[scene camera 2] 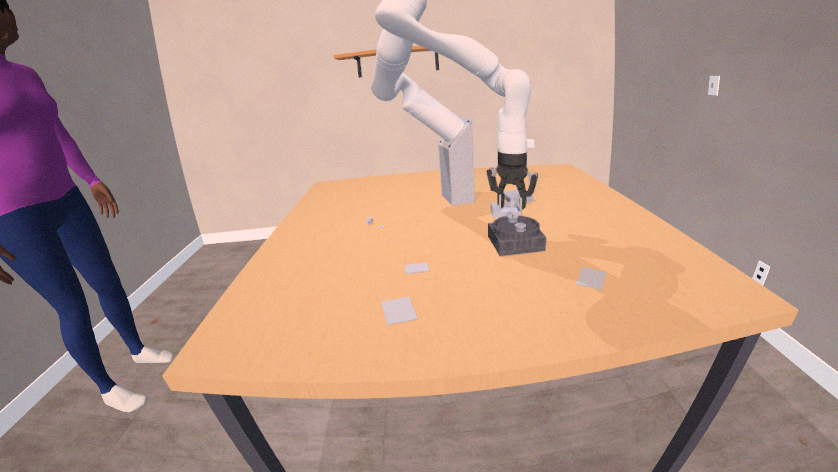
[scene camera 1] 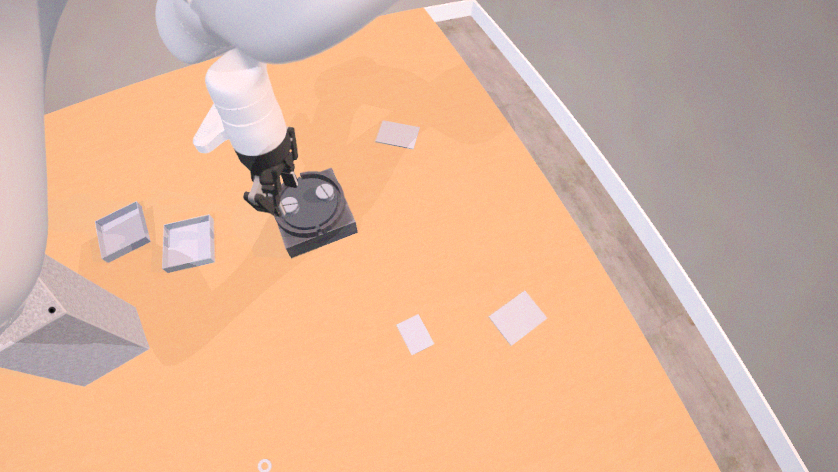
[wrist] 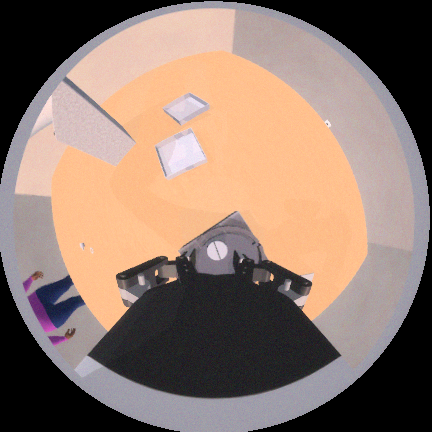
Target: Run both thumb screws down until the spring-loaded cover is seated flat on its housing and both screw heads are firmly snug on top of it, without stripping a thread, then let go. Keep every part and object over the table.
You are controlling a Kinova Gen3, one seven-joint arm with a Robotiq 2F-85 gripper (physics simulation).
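Places are measured from the arm's base along level axes (x ahead, y right, z down), in metres.
Pixels of known places: gripper, fingertip midpoint: [scene camera 2: 511, 208] [scene camera 1: 285, 199] [wrist: 214, 256]; arm's base, origin of the base link: [scene camera 2: 455, 131].
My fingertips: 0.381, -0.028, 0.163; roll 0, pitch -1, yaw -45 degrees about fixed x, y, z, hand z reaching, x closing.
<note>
Ahead of a thing's pixels: the offset from my fingertips to its top centre, as dx, dy, dz. "*": to the spot under its first point.
The square dark housing {+0.033, +0.001, +0.031} [scene camera 1: 323, 241] [scene camera 2: 521, 245] [wrist: 237, 218] stands on the table. Its round dark cover {+0.033, +0.001, +0.033} [scene camera 1: 310, 215] lies inside a raised ring. Two pale slotted screw heads show on the cover: the screw on the arm's side {* +0.002, -0.003, +0.021} [scene camera 1: 289, 204] [scene camera 2: 512, 217] [wrist: 217, 250] and the other screw {+0.065, +0.006, +0.021} [scene camera 1: 324, 191] [scene camera 2: 520, 226]. In scene camera 2 both heads look raised above the cover; the arm-side one looks higher. My gripper [scene camera 1: 286, 195] [scene camera 2: 513, 206] [wrist: 214, 256] is open and empty, pointing down, its fingertips above and either side of the arm-side screw. The other screw is hidden in the wrist view.
Two shallow trays {-0.298, -0.169, +0.067} [scene camera 1: 127, 249] {-0.188, -0.070, +0.067} [scene camera 1: 188, 267] stand between the housing and the arm's base [scene camera 1: 99, 351] [scene camera 2: 458, 170]. Flat pale plates {+0.266, -0.083, +0.084} [scene camera 1: 397, 134] {+0.070, +0.279, +0.084} [scene camera 1: 415, 334] {+0.227, +0.349, +0.084} [scene camera 1: 518, 317] lie around the housing. A small ring {-0.224, +0.329, +0.085} [scene camera 1: 264, 460] [scene camera 2: 381, 226] and a small metal piece {-0.265, +0.364, +0.067} [scene camera 2: 369, 221] lie farther off.
</note>
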